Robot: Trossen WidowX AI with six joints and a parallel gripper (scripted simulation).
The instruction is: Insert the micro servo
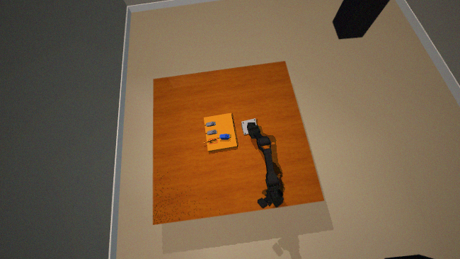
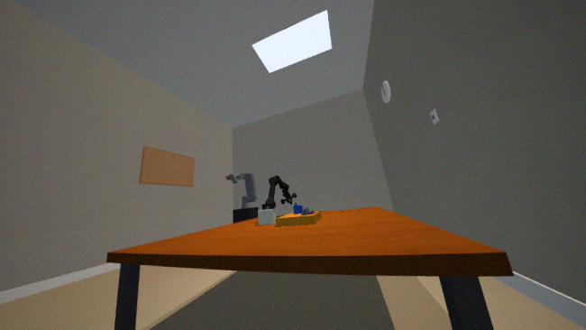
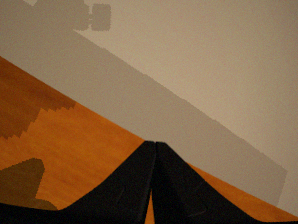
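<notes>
Now: the yellow-orange deck 27 cm ahead of my gripper tip, 61 cm to the right of it and 9 cm below it.
</notes>
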